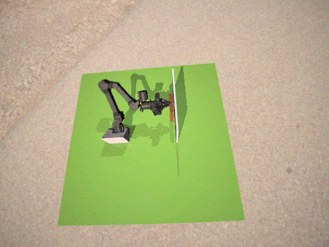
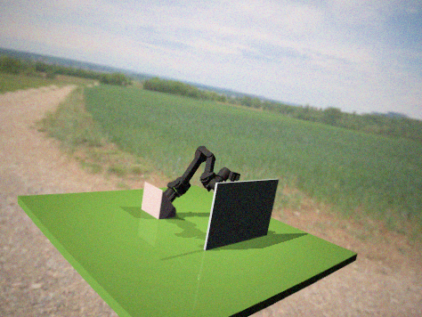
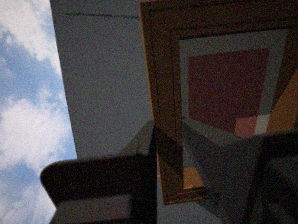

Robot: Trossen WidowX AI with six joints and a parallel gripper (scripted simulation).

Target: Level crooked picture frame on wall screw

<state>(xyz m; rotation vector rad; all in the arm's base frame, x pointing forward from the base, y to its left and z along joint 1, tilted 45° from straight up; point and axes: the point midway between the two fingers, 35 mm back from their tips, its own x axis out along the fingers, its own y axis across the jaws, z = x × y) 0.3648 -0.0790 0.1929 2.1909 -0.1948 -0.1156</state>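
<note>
My gripper tip is 5 cm above the picture frame, 1 cm to the left of it and 1 cm short of it. The rest, counted from my gripper tip: wall panel (7 cm below, 2 cm ahead).
</note>
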